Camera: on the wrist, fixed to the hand. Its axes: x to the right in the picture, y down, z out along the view.
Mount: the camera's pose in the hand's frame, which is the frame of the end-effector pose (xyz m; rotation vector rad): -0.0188 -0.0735 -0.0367 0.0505 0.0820 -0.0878
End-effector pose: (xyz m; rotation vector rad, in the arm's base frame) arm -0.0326 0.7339 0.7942 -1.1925 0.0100 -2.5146
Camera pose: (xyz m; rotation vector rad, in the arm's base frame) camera -0.0723 0.8035 0.7680 -1.0919 -0.0865 -2.6220
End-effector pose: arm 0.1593 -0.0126 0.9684 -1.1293 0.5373 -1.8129
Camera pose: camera 0.0965 0.0366 0.9955 -1.0626 0.4935 -1.9447
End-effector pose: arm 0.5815 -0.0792 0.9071 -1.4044 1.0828 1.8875
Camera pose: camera 0.6650 -0.0708 0.8996 -1.4875 1.0818 1.7427
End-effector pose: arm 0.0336 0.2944 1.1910 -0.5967 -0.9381 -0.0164
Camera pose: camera 0.0303 0.2103 1.1953 -0.5043 -0.8820 -0.0949
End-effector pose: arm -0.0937 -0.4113 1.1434 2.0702 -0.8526 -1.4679
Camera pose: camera -0.0472 -0.3457 1.1180 2.2145 -0.7835 -1.4086
